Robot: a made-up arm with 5 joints.
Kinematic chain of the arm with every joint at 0, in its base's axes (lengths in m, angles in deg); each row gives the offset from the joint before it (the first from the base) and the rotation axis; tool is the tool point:
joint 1: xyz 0 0 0.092 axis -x
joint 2: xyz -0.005 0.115 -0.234 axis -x
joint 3: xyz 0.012 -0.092 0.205 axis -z
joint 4: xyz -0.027 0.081 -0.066 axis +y
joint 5: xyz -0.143 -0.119 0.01 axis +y
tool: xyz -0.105 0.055 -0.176
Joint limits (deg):
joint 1: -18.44..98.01
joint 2: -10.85..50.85
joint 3: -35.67..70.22
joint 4: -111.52..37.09
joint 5: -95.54..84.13
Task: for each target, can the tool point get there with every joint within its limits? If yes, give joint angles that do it. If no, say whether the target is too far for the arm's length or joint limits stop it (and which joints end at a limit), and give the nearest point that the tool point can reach.
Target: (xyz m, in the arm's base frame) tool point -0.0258 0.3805 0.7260
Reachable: no: joint limits stop it (at a limit: joint 1, joint 3, joint 4, joint 5) | nearest point -0.0552 0.2849 0.3288 | short by 0.410 m
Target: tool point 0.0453 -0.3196 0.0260
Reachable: yes | joints 73.46 27.55 14.45 -66.15 -3.74
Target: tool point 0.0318 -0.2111 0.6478
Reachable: no: joint limits stop it (at a limit: joint 1, joint 3, joint 4) | nearest point 0.0978 -0.2308 0.3046 | short by 0.350 m
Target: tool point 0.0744 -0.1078 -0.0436
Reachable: yes | joints 50.04 23.19 20.57 -43.13 -71.80
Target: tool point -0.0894 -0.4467 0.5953
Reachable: no: joint limits stop it (at a limit: joint 1, joint 3) | nearest point -0.1333 -0.3285 0.2481 | short by 0.369 m
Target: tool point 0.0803 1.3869 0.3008
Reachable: no: too far | nearest point -0.0696 0.5336 0.1389 | short by 0.881 m
